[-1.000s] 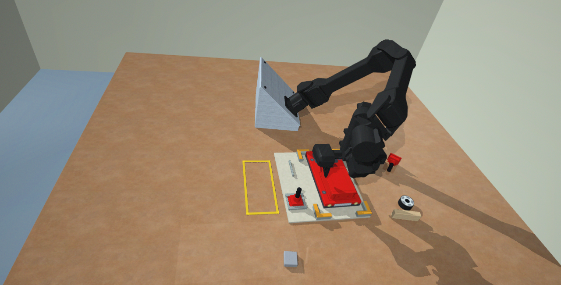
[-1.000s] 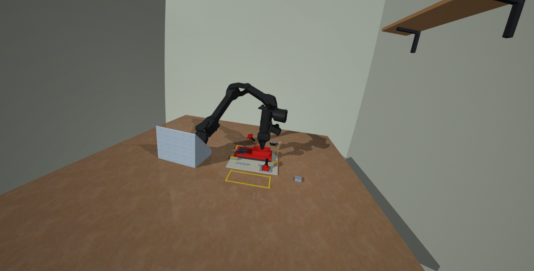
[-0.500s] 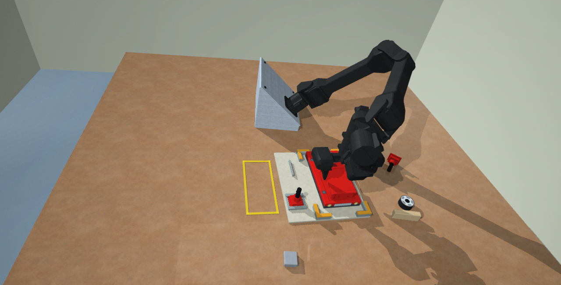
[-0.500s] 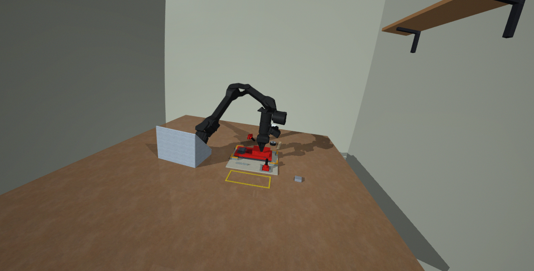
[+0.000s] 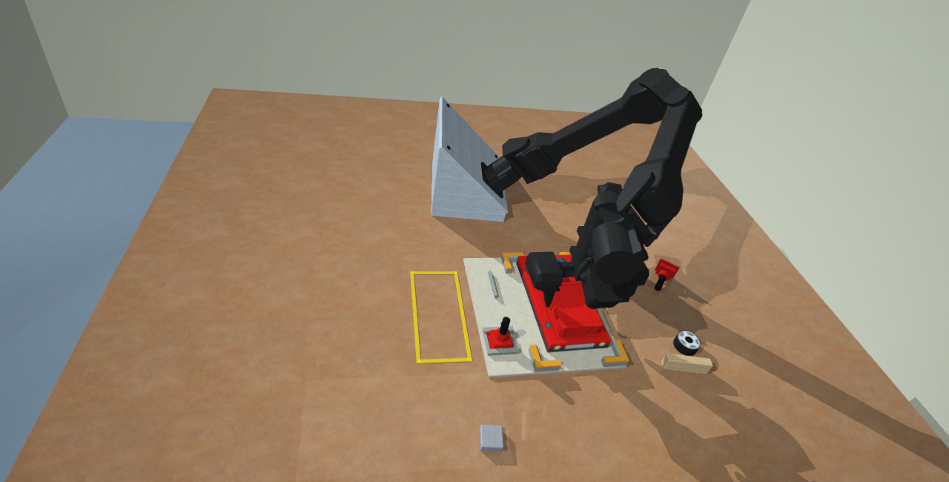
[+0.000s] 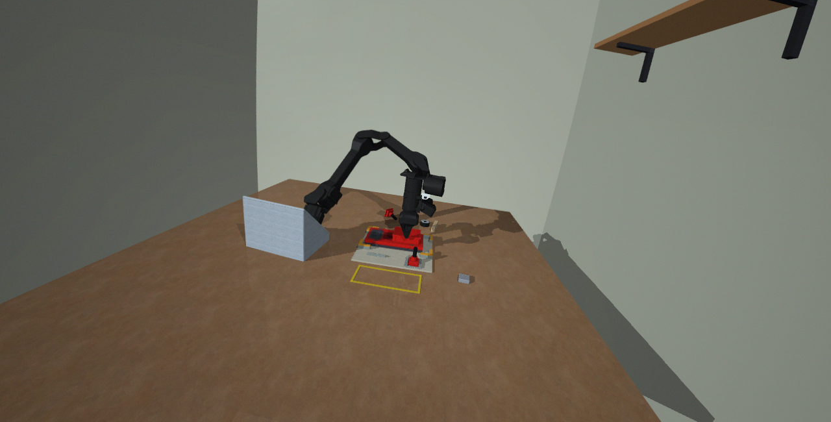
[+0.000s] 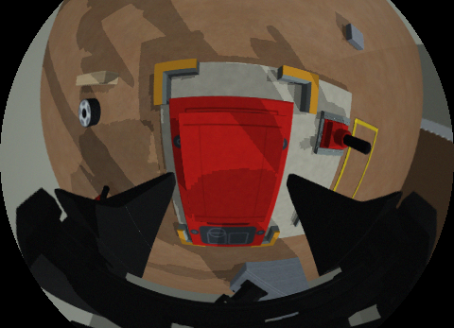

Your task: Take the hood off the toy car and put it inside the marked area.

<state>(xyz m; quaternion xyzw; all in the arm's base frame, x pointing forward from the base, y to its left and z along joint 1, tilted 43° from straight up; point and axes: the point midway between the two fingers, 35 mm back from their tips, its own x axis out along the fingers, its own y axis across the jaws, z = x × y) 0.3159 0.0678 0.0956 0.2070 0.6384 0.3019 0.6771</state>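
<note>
Right now my gripper tip is 1 cm above the red hood. Round my gripper tip: wooden bar: 19 cm to the left, 8 cm ahead, 4 cm below; black wheel: 21 cm to the left, 4 cm below, 4 cm ahead.
</note>
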